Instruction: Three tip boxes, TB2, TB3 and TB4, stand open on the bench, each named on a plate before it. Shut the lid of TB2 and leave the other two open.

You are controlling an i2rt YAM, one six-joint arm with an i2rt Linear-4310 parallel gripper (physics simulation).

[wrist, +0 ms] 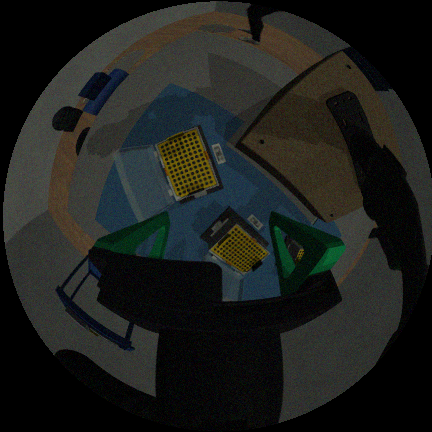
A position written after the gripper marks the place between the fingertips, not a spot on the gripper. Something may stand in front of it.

In view: the gripper (218, 216), a clear lid (142, 179) and a clear lid (232, 282).
